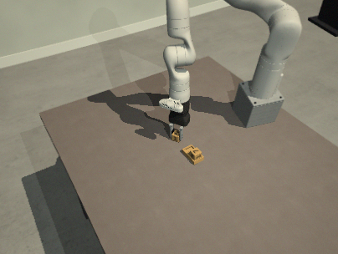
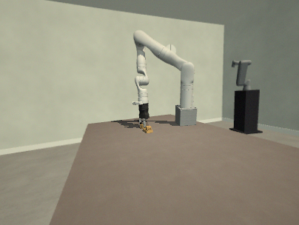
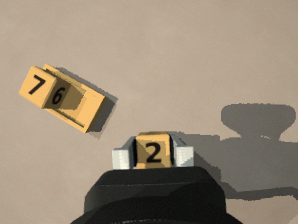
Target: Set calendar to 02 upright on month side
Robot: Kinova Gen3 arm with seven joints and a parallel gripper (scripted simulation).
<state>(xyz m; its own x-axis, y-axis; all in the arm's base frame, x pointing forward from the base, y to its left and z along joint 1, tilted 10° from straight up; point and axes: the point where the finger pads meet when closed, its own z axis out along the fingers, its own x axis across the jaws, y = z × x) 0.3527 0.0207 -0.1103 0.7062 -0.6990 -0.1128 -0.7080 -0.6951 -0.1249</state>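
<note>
Now: the orange cube 1 cm below my hand. Round my hand: tray (3 cm behind, 10 cm to the left, 2 cm below).
</note>
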